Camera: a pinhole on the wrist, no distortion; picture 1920 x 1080 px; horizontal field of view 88.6 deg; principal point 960.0 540.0 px. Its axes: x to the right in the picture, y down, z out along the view. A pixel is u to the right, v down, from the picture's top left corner.
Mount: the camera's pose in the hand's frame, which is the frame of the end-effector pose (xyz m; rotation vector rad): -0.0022 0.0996 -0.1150 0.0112 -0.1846 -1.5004
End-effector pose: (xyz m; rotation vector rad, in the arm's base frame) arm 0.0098 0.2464 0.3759 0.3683 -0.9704 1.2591
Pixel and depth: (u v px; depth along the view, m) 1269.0 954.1 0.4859
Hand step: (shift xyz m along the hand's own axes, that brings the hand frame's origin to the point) 0.1467 0.0150 0.4064
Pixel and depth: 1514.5 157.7 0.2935
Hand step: -0.1431 -0.0415 0.1795
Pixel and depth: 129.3 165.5 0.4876
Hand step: -0.2731 0.5463 0.2959
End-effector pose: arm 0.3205 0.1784 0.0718 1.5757 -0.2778 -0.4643
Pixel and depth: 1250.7 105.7 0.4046
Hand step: -0.2241 0.0111 0.2760
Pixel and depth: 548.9 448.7 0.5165
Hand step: -0.1289 0.3652 0.3636
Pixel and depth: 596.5 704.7 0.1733
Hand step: 0.0004 0.1837 0.0520
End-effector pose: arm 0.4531 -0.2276 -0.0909 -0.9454 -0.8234 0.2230
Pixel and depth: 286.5 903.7 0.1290
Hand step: 0.0232 0.2044 0.0078
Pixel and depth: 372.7 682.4 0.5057
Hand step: -0.0127 0.4582 0.3578
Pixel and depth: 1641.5 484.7 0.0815
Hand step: -0.0139 0.0520 -0.0287
